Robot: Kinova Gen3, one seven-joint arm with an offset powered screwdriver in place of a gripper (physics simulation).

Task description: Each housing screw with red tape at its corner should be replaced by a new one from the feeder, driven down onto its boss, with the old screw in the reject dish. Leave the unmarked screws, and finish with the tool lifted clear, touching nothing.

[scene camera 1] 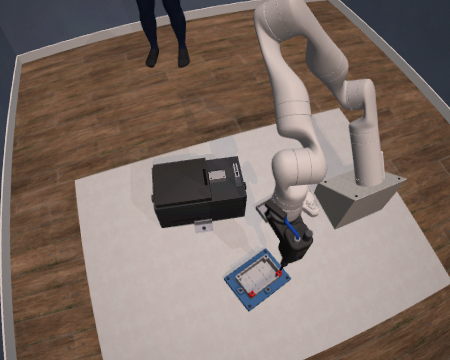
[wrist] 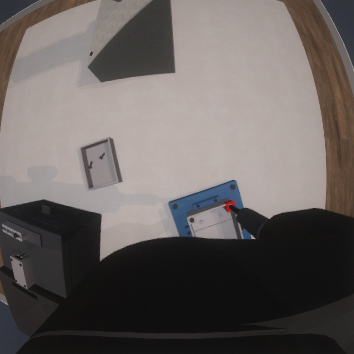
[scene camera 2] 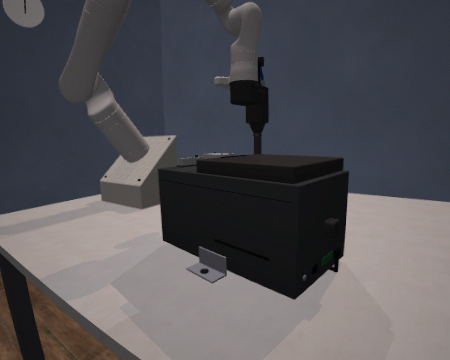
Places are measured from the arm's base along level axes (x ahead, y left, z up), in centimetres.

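Where they show: hand at its tool point: (scene camera 1: 280, 269) (wrist: 230, 206); arm's base at its link origin: (scene camera 1: 369, 181) (scene camera 2: 138, 152).
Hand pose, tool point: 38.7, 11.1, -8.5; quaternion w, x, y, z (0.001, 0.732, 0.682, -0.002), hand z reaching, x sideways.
Observation:
Each offset is from my tool point to the top centre of the thing, as dx, dy, dz. Level surfaces: height alone.
The grey-white housing @[+6.2, -1.6, -1.5] (scene camera 1: 257, 278) (wrist: 215, 227) lies on the blue fixture plate (scene camera 1: 243, 297) (wrist: 185, 212). Red tape @[+10.7, +2.7, -1.1] (scene camera 1: 252, 294) marks one corner, and more red tape (scene camera 1: 279, 273) (wrist: 230, 206) marks another. My screwdriver @[+0.0, +0.0, +6.4] (scene camera 1: 281, 270) (wrist: 237, 209) points down, its tip at or just over this second taped corner; contact and any screw on the bit cannot be made out. In scene camera 2 its tip is hidden behind the black feeder @[+12.2, -34.4, +10.1] (scene camera 1: 182, 182) (scene camera 2: 225, 215) (wrist: 82, 250). The reject dish @[-9.2, -22.0, -4.9] (scene camera 1: 261, 212) (wrist: 119, 167) holds two dark screws @[-10.9, -21.6, -6.2] (wrist: 102, 156) @[-9.5, -24.4, -6.2] (wrist: 90, 164). An unmarked corner screw @[+1.7, -6.0, -1.1] (wrist: 192, 220) sits in the housing.
A small metal bracket (scene camera 1: 203, 227) (scene camera 2: 206, 270) stands against the feeder's side. The arm's grey wedge base (scene camera 1: 360, 205) (scene camera 2: 120, 192) (wrist: 145, 55) stands on the white table @[dz -7.2] (scene camera 1: 150, 300) (scene camera 2: 390, 240) (wrist: 240, 100). A person's legs (scene camera 1: 180, 30) show beyond the table.

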